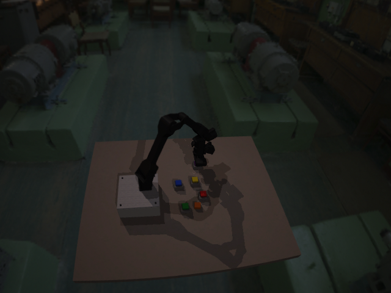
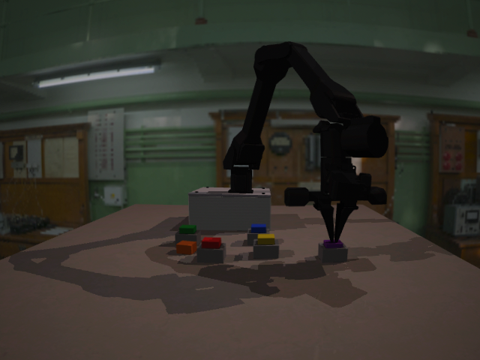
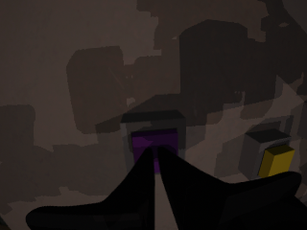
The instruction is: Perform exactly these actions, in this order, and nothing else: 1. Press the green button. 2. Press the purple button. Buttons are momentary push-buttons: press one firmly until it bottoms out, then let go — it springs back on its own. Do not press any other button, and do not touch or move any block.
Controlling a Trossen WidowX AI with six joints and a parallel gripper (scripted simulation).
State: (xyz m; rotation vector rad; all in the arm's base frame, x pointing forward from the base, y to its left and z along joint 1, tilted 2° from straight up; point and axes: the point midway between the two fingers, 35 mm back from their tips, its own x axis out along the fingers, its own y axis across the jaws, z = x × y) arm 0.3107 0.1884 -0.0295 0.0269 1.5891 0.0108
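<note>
My gripper tip is 1 cm above the purple button. Round my gripper tip: yellow button (4 cm behind, 13 cm to the right); then red button (1 cm behind, 23 cm to the right); then blue button (13 cm behind, 14 cm to the right).
</note>
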